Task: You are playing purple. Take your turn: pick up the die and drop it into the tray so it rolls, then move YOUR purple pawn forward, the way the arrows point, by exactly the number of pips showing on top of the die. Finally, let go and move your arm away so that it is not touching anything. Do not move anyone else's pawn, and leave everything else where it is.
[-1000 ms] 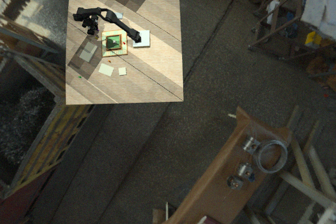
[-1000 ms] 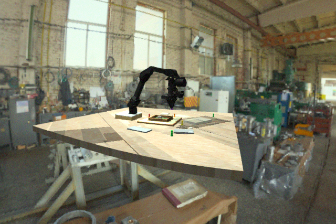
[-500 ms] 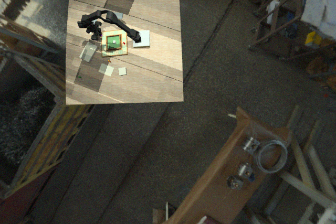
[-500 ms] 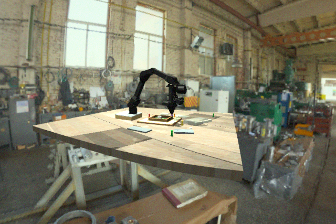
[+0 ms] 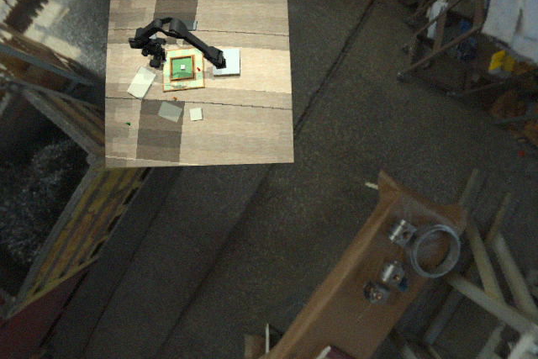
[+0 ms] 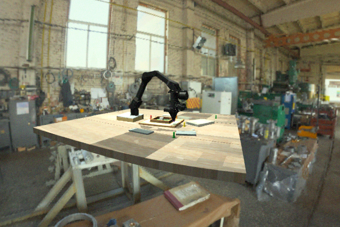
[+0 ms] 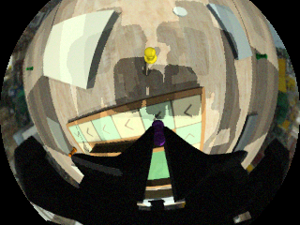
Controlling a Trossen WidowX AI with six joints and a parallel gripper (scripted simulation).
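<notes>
Right now my gripper tip is 1 cm below the purple pawn. Round my gripper tip: die 12 cm behind, 7 cm to the left, 1 cm below; then green felt tray floor 11 cm behind, 7 cm to the left, 3 cm below; then yellow pawn 8 cm ahead, 2 cm below, 1 cm to the right.
</notes>
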